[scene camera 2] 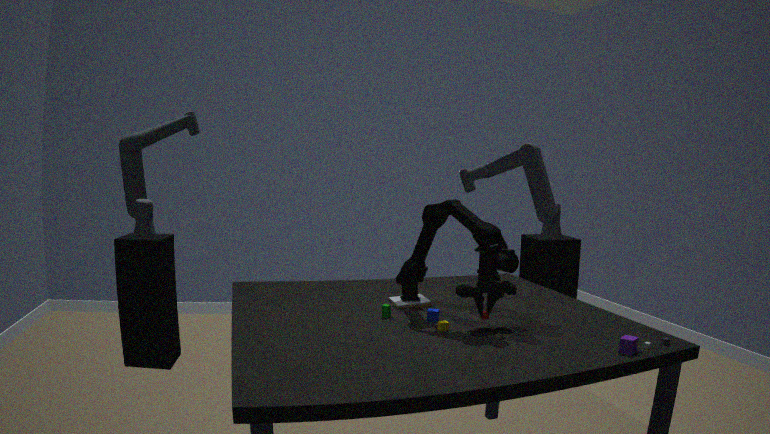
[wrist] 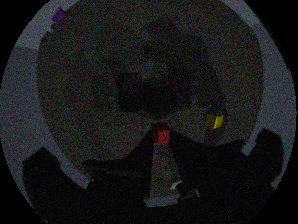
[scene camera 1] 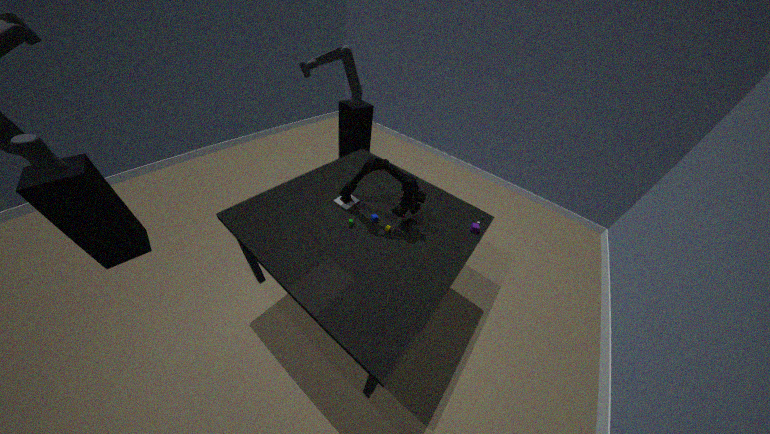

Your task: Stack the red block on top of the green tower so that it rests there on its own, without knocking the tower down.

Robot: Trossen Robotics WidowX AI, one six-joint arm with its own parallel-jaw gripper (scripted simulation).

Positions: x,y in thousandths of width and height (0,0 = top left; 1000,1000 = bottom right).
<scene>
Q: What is the gripper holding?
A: A red block.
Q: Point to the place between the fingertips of the gripper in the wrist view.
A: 535,587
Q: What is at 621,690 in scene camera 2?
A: The gripper.
</scene>
